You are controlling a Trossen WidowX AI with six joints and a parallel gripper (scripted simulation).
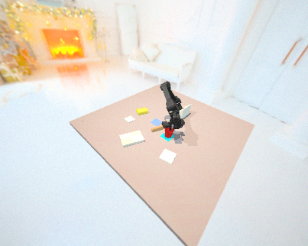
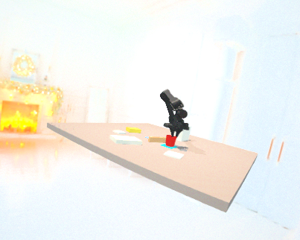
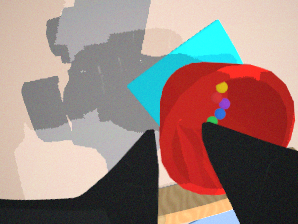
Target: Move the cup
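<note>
Now: the red cup 2 cm to the right of my gripper tip, 2 cm below it and 2 cm ahead of it. Round my gripper tip: cyan pad (7 cm below, 3 cm ahead, 2 cm to the right); wooden bar (11 cm to the right, 5 cm below, 1 cm behind); light blue pad (21 cm to the right, 7 cm below, 5 cm behind).
</note>
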